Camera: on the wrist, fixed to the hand. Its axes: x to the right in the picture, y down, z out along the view.
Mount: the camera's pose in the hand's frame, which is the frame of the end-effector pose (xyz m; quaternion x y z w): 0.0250 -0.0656 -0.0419 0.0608 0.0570 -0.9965 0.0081
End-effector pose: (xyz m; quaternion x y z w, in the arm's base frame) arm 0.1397 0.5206 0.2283 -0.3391 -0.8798 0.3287 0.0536
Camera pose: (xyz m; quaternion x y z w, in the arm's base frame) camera 0.0971 0.5228 0.2980 0.8585 -0.3220 -0.0166 0.3988
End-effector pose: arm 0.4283 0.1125 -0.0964 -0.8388 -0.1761 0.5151 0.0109
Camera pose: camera 0.4562 0.1885 -0.0851 0.1400 -0.8053 -0.0438 0.5744
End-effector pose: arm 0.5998 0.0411 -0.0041 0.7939 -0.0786 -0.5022 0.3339
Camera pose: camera 0.6337 0.0987 -0.0512 -0.1337 -0.7789 0.2867 0.5415
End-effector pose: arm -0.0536 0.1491 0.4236 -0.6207 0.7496 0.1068 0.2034
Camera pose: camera -0.0006 0.0961 0.4562 -0.7457 -0.5944 -0.2828 0.1031
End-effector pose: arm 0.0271 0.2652 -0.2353 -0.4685 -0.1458 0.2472 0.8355
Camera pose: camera 0.0860 0.2204 -0.2006 0.1782 -0.4054 -0.8484 0.2899
